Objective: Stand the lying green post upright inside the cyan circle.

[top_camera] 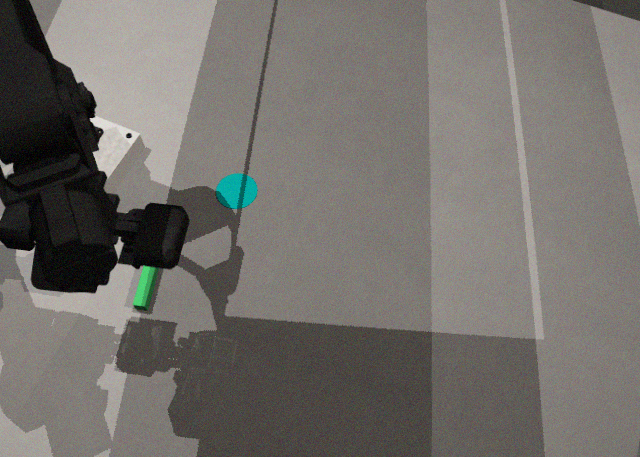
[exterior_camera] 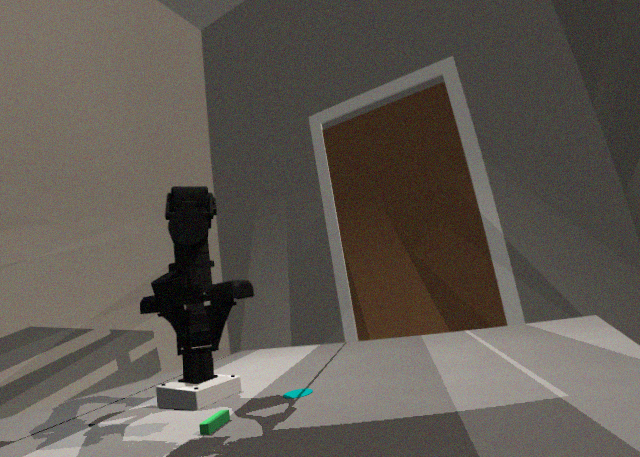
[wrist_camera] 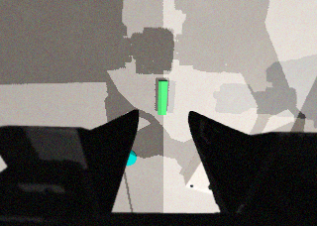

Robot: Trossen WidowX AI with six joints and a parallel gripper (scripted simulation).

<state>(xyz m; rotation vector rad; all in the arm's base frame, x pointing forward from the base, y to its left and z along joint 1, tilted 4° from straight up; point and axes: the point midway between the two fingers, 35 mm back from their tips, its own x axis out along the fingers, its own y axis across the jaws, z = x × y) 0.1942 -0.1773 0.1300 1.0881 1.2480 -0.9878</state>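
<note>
Right now the green post is 10 mm behind my gripper tip, 20 mm to the left of it and 120 mm below it. Round my gripper tip: cyan circle 40 mm ahead, 200 mm to the left, 130 mm below.
</note>
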